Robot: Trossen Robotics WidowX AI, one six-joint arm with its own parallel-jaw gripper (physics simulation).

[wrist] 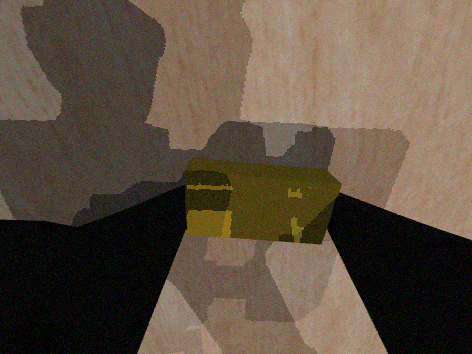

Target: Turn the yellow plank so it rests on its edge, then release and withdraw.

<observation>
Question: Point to a yellow plank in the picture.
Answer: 231, 199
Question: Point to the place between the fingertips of my gripper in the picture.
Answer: At 256, 195
</observation>
